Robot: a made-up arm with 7 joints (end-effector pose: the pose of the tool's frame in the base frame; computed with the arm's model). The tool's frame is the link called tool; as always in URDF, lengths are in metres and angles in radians.
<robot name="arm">
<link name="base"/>
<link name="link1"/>
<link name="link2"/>
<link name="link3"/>
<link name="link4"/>
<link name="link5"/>
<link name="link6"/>
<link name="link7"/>
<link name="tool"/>
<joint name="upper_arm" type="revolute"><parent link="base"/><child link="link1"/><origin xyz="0 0.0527 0"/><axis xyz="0 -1 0"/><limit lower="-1.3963" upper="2" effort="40" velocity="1.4"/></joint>
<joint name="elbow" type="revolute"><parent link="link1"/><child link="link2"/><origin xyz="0 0.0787 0"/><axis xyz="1 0 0"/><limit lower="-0.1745" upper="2" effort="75" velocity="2.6"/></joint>
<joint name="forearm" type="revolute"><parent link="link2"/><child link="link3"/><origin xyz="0 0 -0.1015"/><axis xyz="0 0 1"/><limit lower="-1.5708" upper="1.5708" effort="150" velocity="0.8"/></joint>
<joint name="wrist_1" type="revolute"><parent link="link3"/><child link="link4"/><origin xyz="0 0 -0.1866"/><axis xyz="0 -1 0"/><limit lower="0" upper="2.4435" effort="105" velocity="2.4"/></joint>
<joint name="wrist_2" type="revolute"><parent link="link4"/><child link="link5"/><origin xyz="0 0 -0.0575"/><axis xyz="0 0 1"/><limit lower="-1.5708" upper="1.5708" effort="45" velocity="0.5"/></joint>
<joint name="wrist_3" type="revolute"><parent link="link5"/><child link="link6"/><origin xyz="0 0 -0.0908"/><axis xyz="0 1 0"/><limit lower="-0.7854" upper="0.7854" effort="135" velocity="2.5"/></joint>
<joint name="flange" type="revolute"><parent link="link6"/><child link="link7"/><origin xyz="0 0 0"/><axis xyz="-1 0 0"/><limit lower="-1.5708" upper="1.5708" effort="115" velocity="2.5"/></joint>
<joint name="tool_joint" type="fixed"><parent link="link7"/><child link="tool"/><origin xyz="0 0 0"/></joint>
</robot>
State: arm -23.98 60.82 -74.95 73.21 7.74 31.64 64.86
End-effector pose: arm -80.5 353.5 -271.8 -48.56 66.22 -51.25
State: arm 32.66 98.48 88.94 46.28 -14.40 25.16 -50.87
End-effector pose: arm -86.6 501.9 138.8 -105.29 54.38 -126.03
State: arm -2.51 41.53 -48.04 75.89 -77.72 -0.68 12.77
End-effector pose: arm 82.3 266.3 -317.6 32.85 -30.75 -136.51
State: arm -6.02 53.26 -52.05 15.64 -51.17 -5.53 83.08
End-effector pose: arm -5.2 457.9 -284.0 -29.47 93.59 -58.69
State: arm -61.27 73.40 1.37 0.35 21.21 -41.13 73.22
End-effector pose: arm -108.9 549.6 -60.7 -9.70 27.02 -32.44
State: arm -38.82 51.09 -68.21 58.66 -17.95 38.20 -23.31
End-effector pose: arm -164.5 341.7 -279.5 27.36 19.82 -103.78
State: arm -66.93 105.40 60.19 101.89 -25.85 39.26 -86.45
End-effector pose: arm 202.9 346.3 8.0 -119.68 96.09 23.17
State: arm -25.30 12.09 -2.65 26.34 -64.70 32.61 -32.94
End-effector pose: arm -116.8 216.6 -400.8 57.41 12.83 -77.20
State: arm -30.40 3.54 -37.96 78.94 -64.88 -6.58 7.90
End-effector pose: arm -63.7 61.6 -335.3 -11.16 -59.14 -90.04
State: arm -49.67 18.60 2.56 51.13 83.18 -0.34 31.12
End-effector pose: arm -199.5 257.9 -320.7 -17.16 -29.97 64.55
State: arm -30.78 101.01 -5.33 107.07 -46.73 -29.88 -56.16
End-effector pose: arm 138.6 374.0 -43.2 30.92 -120.43 -122.99
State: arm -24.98 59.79 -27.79 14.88 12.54 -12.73 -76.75
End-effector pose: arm -67.6 495.3 -224.9 117.72 -21.35 -39.19
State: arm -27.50 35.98 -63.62 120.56 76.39 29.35 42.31
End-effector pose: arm -60.2 163.8 -238.5 -119.42 12.77 -2.39
